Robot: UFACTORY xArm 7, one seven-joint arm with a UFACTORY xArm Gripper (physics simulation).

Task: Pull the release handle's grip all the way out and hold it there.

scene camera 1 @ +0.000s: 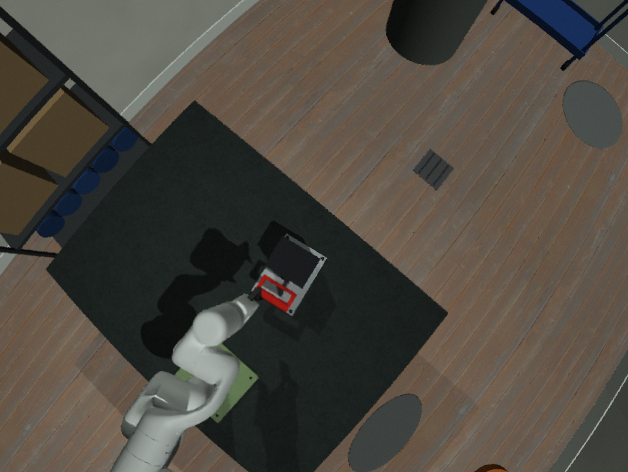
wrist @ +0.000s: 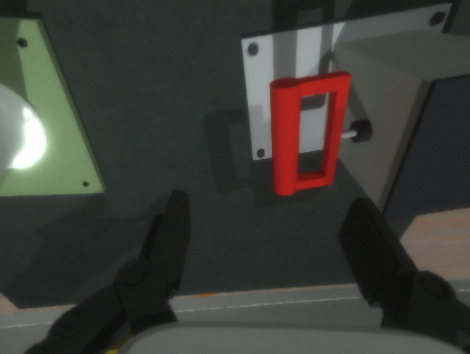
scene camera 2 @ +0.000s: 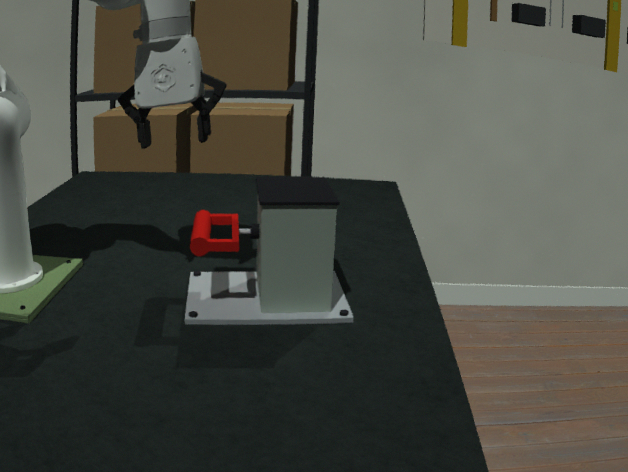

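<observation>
The release handle's red grip (scene camera 1: 275, 301) (scene camera 2: 201, 233) (wrist: 286, 137) is a thick bar on a rectangular red frame. A short thin rod (scene camera 2: 245, 230) (wrist: 348, 134) joins the frame to the side of a grey box (scene camera 2: 296, 258) with a dark top. The box stands on a light base plate (scene camera 2: 197, 294) (wrist: 260, 90), and the handle hangs over that plate. My gripper (scene camera 2: 174, 141) (wrist: 267, 213) is open and empty, with its fingers pointing down. In the scene camera 2 view it appears above and left of the grip. In the wrist view the grip lies beyond the fingertips, between them sideways, and touches neither.
The arm stands on a green mounting plate (scene camera 1: 243, 380) (scene camera 2: 55, 279) (wrist: 65, 125) on the grip's side of the box. The black table top (scene camera 1: 355, 304) (scene camera 2: 355, 395) carries both. A shelf rack (scene camera 2: 309, 101) with cardboard boxes stands behind the table. The box rises beside the handle.
</observation>
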